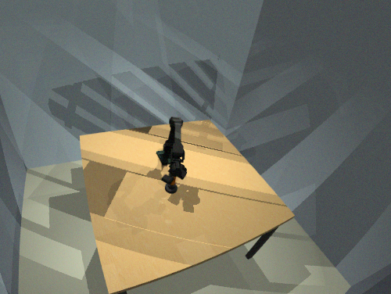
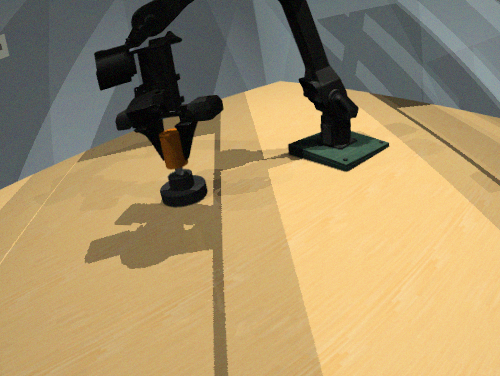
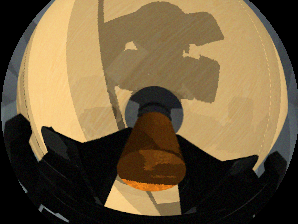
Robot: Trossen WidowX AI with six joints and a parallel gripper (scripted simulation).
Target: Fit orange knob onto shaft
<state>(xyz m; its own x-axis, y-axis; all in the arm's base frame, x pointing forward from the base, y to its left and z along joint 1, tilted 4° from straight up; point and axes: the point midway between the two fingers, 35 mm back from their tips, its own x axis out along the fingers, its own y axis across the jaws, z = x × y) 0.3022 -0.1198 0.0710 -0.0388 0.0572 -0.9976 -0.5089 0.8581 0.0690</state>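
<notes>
Right now the orange knob is 3 cm above my gripper tip. Round my gripper tip: round pedestal: 4 cm below.
</notes>
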